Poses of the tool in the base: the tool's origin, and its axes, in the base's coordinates. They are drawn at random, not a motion.
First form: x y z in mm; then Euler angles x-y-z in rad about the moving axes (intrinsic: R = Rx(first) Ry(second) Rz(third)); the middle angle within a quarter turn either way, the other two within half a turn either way.
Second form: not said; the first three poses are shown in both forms.
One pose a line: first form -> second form
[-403, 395, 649, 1.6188, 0.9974, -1.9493] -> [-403, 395, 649, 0.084, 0.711, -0.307, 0.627]
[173, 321, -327, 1.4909, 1.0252, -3.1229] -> [173, 321, -327, -0.355, 0.594, -0.637, 0.339]
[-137, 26, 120, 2.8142, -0.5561, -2.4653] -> [-137, 26, 120, -0.357, -0.880, 0.238, 0.203]
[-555, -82, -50, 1.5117, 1.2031, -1.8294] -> [-555, -82, -50, 0.019, 0.699, -0.239, 0.674]
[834, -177, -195, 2.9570, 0.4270, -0.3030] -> [834, -177, -195, 0.959, 0.166, 0.195, 0.121]
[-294, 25, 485, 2.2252, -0.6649, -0.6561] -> [-294, 25, 485, 0.849, 0.136, -0.412, 0.302]
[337, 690, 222, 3.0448, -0.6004, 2.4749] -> [337, 690, 222, 0.299, -0.906, -0.053, 0.294]
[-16, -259, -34, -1.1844, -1.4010, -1.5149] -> [-16, -259, -34, 0.057, -0.682, -0.174, 0.708]
